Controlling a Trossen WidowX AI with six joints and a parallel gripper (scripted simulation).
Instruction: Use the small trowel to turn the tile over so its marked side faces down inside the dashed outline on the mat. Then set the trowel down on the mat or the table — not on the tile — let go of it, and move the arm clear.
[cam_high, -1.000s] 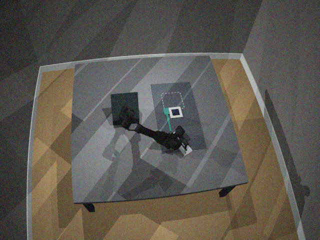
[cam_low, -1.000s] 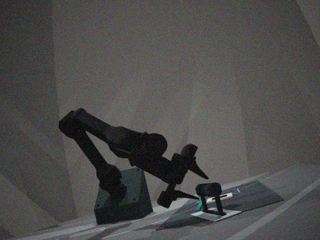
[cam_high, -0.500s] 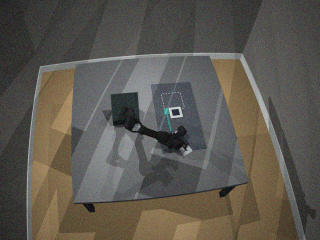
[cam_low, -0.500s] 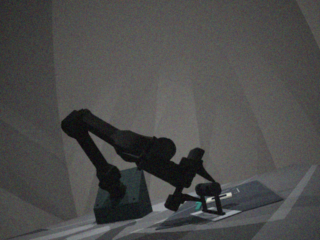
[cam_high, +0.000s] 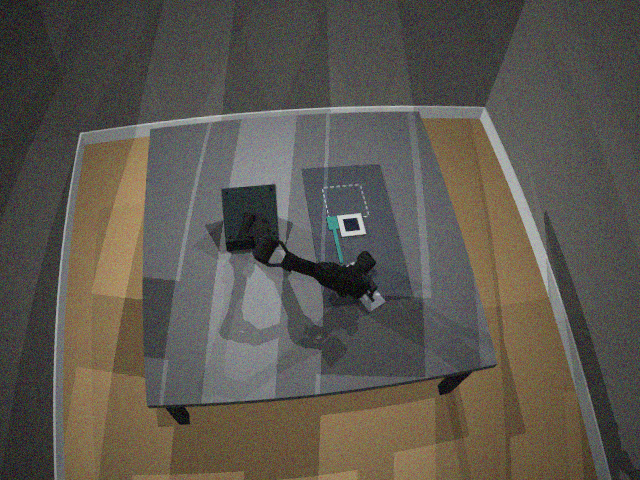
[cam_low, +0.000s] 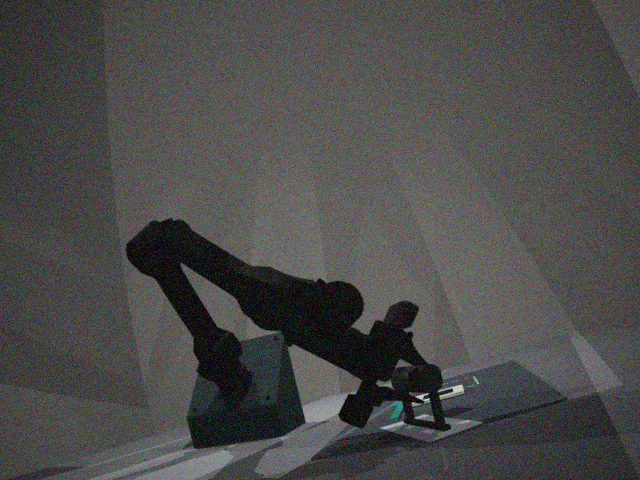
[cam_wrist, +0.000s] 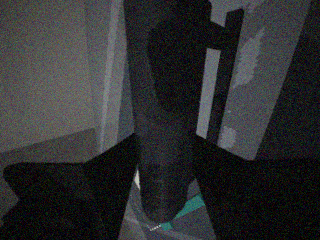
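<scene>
My gripper tip is 240 mm to the right of the tile, 40 mm above it and 30 mm past it. Round my gripper tip: dark mat 220 mm to the left, 70 mm below, 10 mm behind; then teal T-shaped trowel 200 mm to the left, 90 mm behind, 50 mm below.
</scene>
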